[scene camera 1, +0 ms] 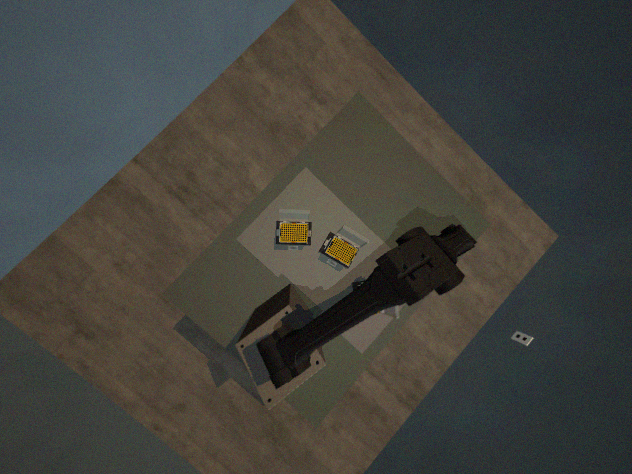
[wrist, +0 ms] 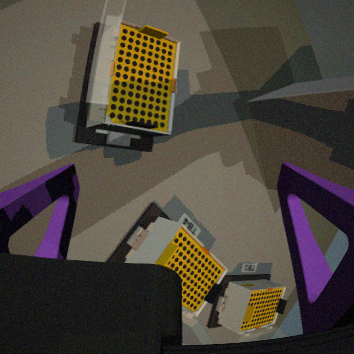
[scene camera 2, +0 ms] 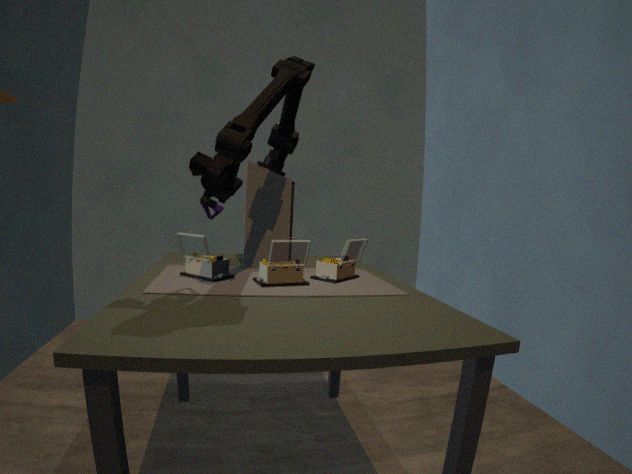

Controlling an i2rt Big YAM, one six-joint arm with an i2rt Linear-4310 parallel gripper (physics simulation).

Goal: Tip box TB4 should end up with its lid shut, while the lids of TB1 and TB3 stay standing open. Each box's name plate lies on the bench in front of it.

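Frame: origin at the arm's base, x back, y right, z up, level; metres.
Seen in the pictures: gripper, fingertip midpoint: [wrist: 177,174] [scene camera 2: 217,208]; arm's base, origin of the base link: [scene camera 1: 286,352] [scene camera 2: 270,170].
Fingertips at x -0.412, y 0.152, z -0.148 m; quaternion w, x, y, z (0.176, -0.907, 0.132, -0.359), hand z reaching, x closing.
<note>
Offsets run from my fingertips to a thing's top centre. "pt": to the spot under its first point. Level surfaces: height alone.
The middle box, TB4 {dx +0.063, dy -0.200, dz -0.157 m} [scene camera 1: 341,250] [scene camera 2: 281,276] [wrist: 197,270], has a yellow tip rack inside and its clear lid {pt dx -0.008, dy -0.215, dz -0.134 m} [scene camera 1: 353,237] [scene camera 2: 289,252] stands open; its name plate {pt dx +0.127, dy -0.179, dz -0.229 m} [wrist: 189,225] reads TB4. TB1 {dx +0.164, dy -0.396, dz -0.157 m} [scene camera 1: 294,233] [scene camera 2: 334,270] [wrist: 262,307], its plate small in the wrist view, has its lid {pt dx +0.102, dy -0.444, dz -0.124 m} [scene camera 2: 354,250] open. The third box {dx +0.128, dy +0.039, dz -0.165 m} [scene camera 2: 198,267] [wrist: 144,80], TB3 by elimination, has its lid [scene camera 2: 192,244] standing open; the arm mostly hides it in scene camera 1. My gripper [scene camera 2: 211,209] [wrist: 177,174] is open and empty, above the boxes, on the third box's side; the arm hides it in scene camera 1.
The boxes stand on a pale mat {dz -0.231 m} [scene camera 1: 306,188] [scene camera 2: 357,290] on a green bench {dz -0.234 m} [scene camera 1: 357,122] [scene camera 2: 306,326]. The arm's pedestal [scene camera 1: 273,311] [scene camera 2: 253,204] stands behind the mat in scene camera 2. The arm's shadow crosses the bench and mat.
</note>
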